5 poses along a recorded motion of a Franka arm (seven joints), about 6.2 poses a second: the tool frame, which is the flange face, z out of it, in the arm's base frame.
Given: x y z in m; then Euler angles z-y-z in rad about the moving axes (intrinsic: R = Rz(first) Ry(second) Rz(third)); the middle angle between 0 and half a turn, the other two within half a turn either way.
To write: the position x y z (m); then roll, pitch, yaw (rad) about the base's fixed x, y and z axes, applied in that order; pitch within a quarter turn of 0, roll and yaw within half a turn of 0. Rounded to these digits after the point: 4 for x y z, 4 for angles.
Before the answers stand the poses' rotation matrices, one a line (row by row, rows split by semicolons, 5 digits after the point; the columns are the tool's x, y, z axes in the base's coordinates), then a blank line. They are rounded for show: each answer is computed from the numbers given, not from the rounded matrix.
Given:
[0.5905 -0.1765 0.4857 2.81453 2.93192 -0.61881]
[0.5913 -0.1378 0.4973 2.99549 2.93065 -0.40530]
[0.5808 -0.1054 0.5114 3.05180 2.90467 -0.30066]
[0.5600 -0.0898 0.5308 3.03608 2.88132 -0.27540]
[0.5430 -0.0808 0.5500 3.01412 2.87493 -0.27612]
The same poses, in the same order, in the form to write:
0.94085 0.27560 -0.19711; 0.29336 -0.95366 0.06687; -0.16954 -0.12073 -0.97810
0.94644 0.24766 -0.20715; 0.25927 -0.96532 0.03048; -0.19242 -0.08256 -0.97783
0.95128 0.20107 -0.23377; 0.21170 -0.97711 0.02105; -0.22418 -0.06951 -0.97206
0.95337 0.15996 -0.25591; 0.17248 -0.98464 0.02710; -0.24765 -0.06998 -0.96632
0.95524 0.13854 -0.26138; 0.15242 -0.98775 0.03350; -0.25353 -0.07184 -0.96466

[0.5905 -0.1765 0.4857 -3.0188 0.1704 0.3022]
[0.5913 -0.1378 0.4973 -3.0574 0.1936 0.2674]
[0.5808 -0.1054 0.5114 -3.0702 0.2261 0.2190]
[0.5600 -0.0898 0.5308 -3.0693 0.2503 0.1790]
[0.5430 -0.0808 0.5500 -3.0673 0.2563 0.1582]

